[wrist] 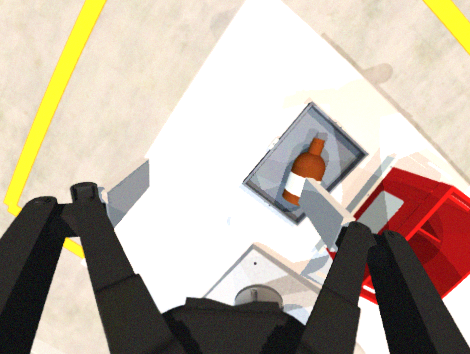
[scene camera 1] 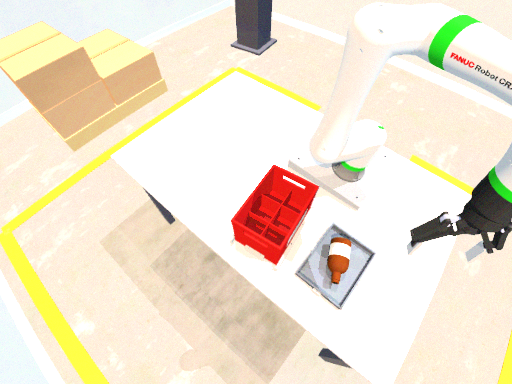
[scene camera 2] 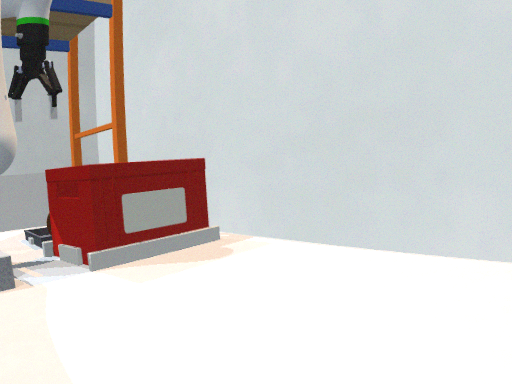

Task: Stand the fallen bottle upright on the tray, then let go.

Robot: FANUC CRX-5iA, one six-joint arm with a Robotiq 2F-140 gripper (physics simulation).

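Frame: origin at the arm's base, x right, y ahead, z up, level; metres.
Where they show: gripper, fingertip midpoint: [wrist: 228,181] [scene camera 1: 438,254] [scene camera 2: 35,120]; arm's base at its link origin: [scene camera 1: 348,168].
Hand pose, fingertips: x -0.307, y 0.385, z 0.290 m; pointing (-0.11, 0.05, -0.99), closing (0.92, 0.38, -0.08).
Observation:
Each offset is from my fingertips to the top centre of the thing. "spot": to the spot under its first point.
A brown bottle {dx +0.177, dy +0.032, dz -0.246 m} [scene camera 1: 339,257] [wrist: 309,170] with a white label lies on its side in the grey tray [scene camera 1: 315,265] [wrist: 272,172]. Its neck points to the lower side in scene camera 1 and to the upper side in the wrist view. In scene camera 2 the tray {spot: dx +0.214, dy -0.100, dz -0.301 m} [scene camera 2: 37,236] shows partly behind the crate, and the bottle is mostly hidden. My gripper [scene camera 1: 444,249] [scene camera 2: 36,111] [wrist: 228,181] is open and empty, high above the table and off to the tray's right in scene camera 1. In the wrist view one finger pad overlaps the bottle's base end.
A red crate {dx +0.452, dy +0.013, dz -0.150 m} [scene camera 1: 250,240] [scene camera 2: 70,220] [wrist: 420,182] with compartments stands beside the tray, with low grey strips {spot: dx +0.556, dy -0.004, dz -0.309 m} [scene camera 2: 155,247] along its foot. The robot's base plate [scene camera 1: 325,185] [wrist: 240,270] is behind both. Cardboard boxes [scene camera 1: 60,75] and a dark pillar [scene camera 1: 253,22] stand beyond the table.

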